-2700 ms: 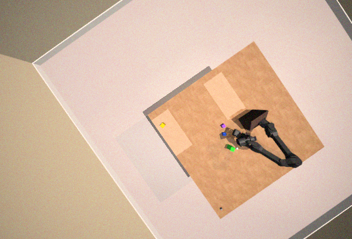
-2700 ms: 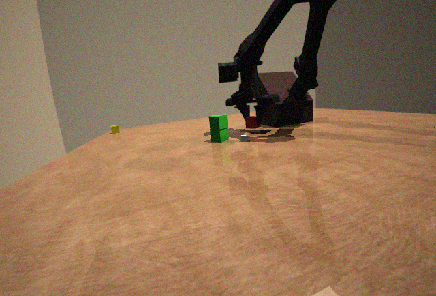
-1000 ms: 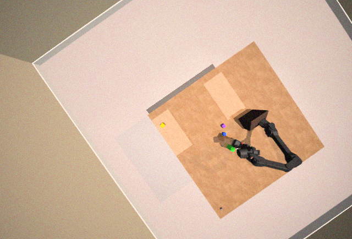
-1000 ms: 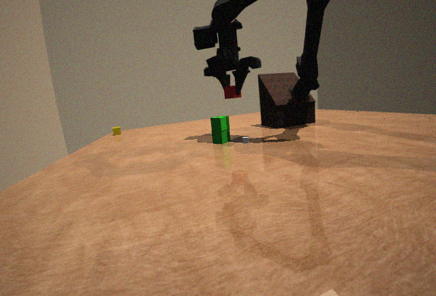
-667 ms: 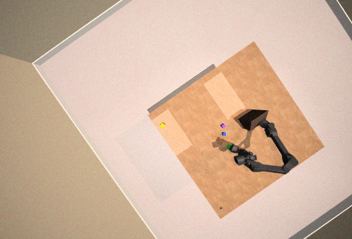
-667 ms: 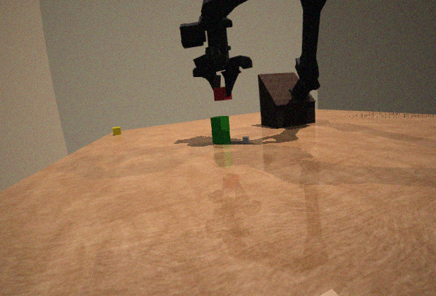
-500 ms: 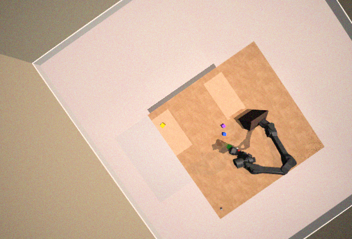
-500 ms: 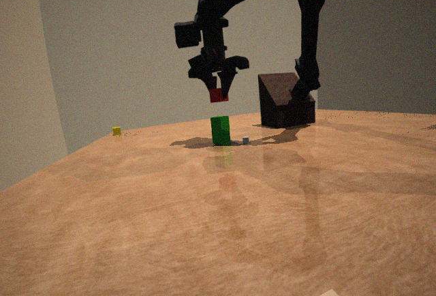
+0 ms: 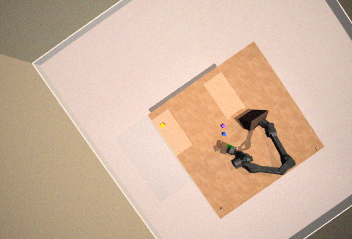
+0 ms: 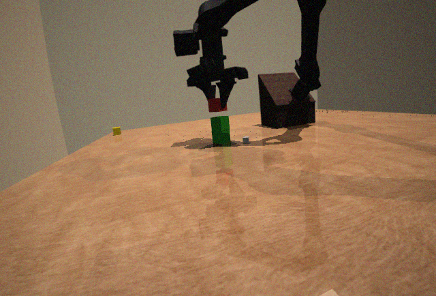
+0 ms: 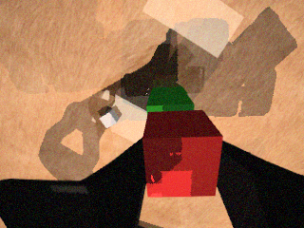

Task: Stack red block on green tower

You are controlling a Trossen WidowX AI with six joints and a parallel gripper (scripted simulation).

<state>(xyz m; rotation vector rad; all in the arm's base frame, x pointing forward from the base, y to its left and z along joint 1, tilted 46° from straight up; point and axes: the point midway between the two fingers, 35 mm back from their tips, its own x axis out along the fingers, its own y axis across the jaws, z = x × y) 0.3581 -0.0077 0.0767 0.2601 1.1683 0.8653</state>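
The small white cube lies 90 mm below my gripper tip, 60 mm to the left of it and 50 mm behind it. From my gripper tip the other things lie so: red block: 10 mm above; then purple cube: 210 mm to the right, 90 mm behind, 80 mm below; then blue cube: 140 mm to the right, 90 mm below, 40 mm behind.
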